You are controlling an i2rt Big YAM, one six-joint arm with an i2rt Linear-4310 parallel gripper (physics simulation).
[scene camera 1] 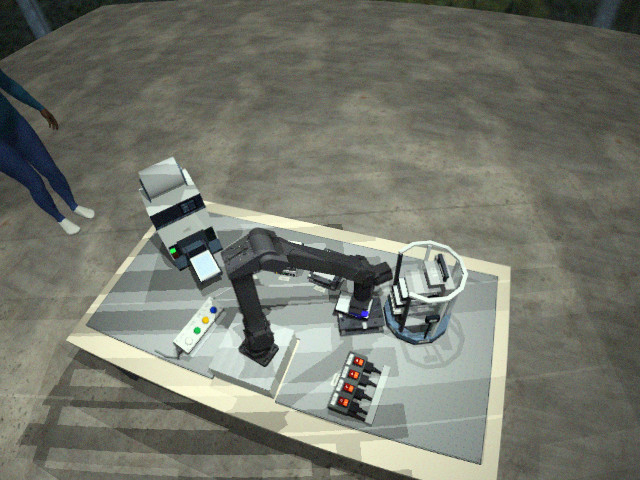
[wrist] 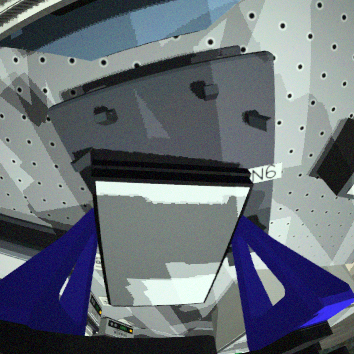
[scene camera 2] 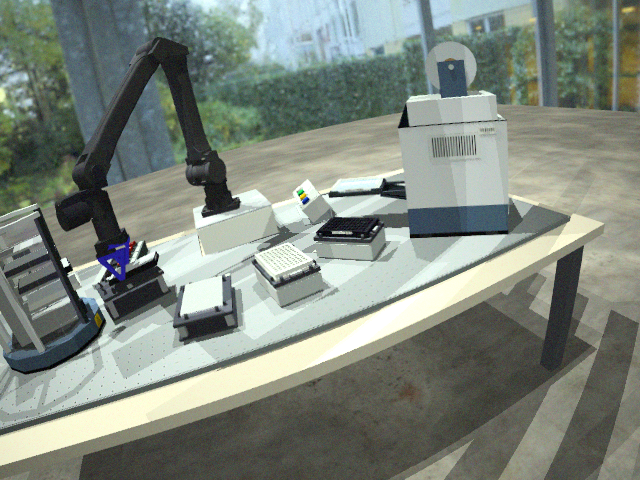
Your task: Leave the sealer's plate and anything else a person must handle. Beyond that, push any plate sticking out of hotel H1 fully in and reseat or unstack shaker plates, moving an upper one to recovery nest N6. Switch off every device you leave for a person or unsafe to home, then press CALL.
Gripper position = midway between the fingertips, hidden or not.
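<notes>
My gripper [scene camera 2: 124,274] [wrist: 167,217] is visible to me in scene camera 2 and again in the wrist view. I see a plate hotel [scene camera 2: 53,324] [scene camera 1: 429,267] as well, and there is a button box [scene camera 1: 190,340].
</notes>
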